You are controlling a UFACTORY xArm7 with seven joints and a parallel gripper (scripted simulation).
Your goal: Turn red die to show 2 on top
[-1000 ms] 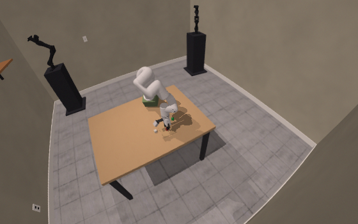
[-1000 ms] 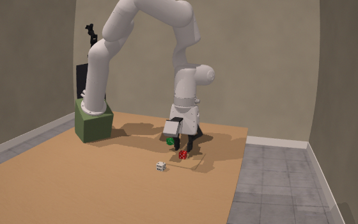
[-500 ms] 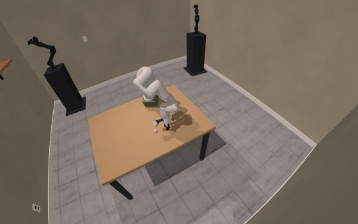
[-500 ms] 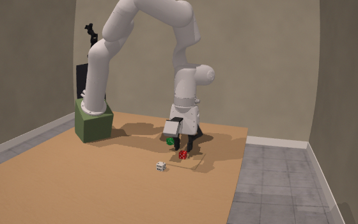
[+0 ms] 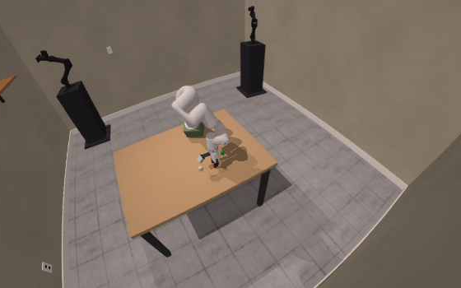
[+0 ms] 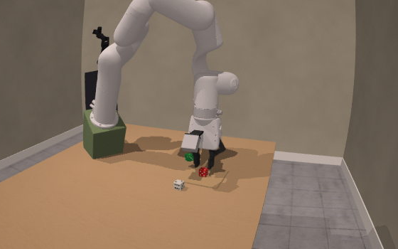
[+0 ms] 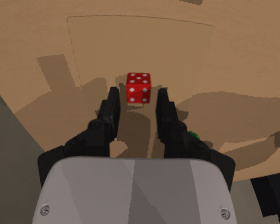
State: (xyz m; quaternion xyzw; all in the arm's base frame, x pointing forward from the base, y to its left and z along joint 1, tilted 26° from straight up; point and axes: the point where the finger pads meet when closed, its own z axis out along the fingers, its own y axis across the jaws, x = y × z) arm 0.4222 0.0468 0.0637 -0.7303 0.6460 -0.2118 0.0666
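The red die lies 40 mm below my hand. Round my hand: tan mat (50 mm below); then green die (110 mm to the left, 100 mm behind, 40 mm below); then white die (110 mm to the right, 40 mm below, 30 mm behind).
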